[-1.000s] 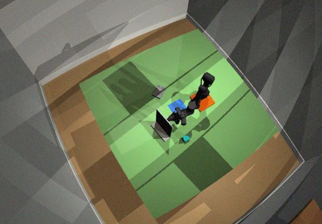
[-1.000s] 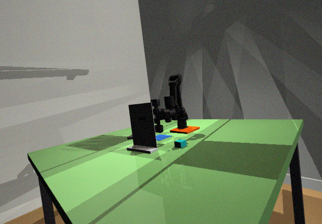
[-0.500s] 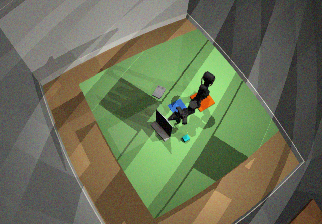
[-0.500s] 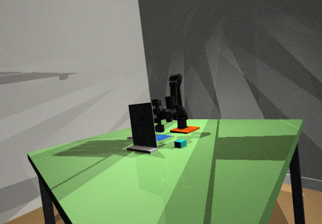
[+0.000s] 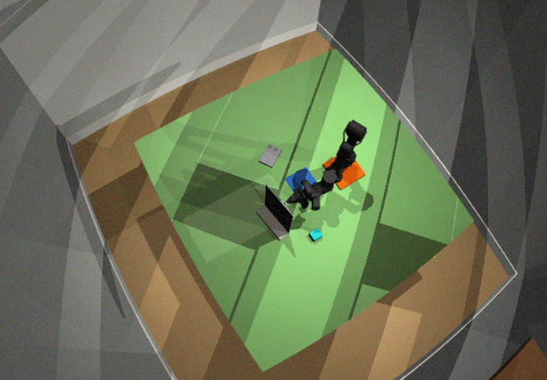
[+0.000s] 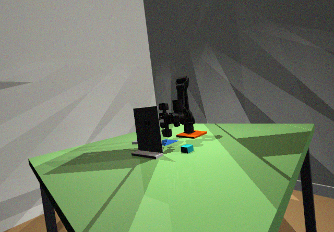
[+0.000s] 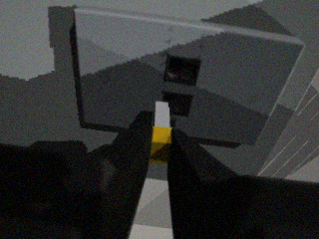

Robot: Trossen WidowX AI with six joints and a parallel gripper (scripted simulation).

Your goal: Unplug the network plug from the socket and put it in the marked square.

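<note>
Right now my gripper tip is 150 mm above the blue marked square, 140 mm past it and 110 mm to the left of it. Also, from my gripper tip: yellow plug: right at my gripper tip; small cyan cube: 150 mm to the left, 140 mm below, 90 mm behind.
</note>
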